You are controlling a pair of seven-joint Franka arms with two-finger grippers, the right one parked.
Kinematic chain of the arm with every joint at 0, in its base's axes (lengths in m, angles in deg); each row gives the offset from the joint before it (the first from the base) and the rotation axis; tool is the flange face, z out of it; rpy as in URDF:
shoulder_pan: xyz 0 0 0.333 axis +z
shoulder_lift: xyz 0 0 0 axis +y
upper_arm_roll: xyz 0 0 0.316 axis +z
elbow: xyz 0.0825 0 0 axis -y
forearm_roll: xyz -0.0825 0 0.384 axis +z
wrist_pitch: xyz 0 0 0 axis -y
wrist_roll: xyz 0.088 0 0 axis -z
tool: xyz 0 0 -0.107 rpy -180 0 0
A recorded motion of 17 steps. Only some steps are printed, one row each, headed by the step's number.
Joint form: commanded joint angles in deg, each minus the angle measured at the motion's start. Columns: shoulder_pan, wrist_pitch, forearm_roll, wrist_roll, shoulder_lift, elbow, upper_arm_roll.
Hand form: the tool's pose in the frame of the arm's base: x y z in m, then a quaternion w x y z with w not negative. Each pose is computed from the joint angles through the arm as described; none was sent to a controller.
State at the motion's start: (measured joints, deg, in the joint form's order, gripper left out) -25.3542 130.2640 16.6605 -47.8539 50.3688 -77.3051 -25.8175
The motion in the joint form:
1: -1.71 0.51 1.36 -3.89 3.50 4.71 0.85
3: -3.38 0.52 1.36 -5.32 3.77 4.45 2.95
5: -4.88 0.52 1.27 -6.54 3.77 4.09 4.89
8: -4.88 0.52 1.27 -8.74 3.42 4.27 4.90
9: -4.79 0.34 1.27 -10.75 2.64 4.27 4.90
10: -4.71 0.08 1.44 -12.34 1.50 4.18 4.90
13: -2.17 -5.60 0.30 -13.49 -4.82 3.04 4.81
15: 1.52 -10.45 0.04 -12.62 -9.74 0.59 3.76
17: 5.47 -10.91 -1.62 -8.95 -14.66 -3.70 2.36
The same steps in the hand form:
1: 0.5445 -0.5368 0.2315 0.08824 0.99596 -0.00195 0.01671
3: 0.5402 -0.5376 0.2196 0.07301 0.99714 0.00542 0.01868
5: 0.5366 -0.5378 0.2112 0.05978 0.99790 0.01182 0.02185
8: 0.5381 -0.5384 0.2171 0.06279 0.99724 0.03130 0.02442
9: 0.5401 -0.5381 0.2268 0.06559 0.99623 0.04926 0.02818
10: 0.5419 -0.5378 0.2403 0.06838 0.99511 0.06226 0.03480
13: 0.5594 -0.5094 0.3024 0.05519 0.99314 0.09492 0.04016
15: 0.5703 -0.4734 0.3387 0.03313 0.99294 0.10845 0.03489
17: 0.5740 -0.4421 0.3664 0.03671 0.99389 0.09867 0.03310

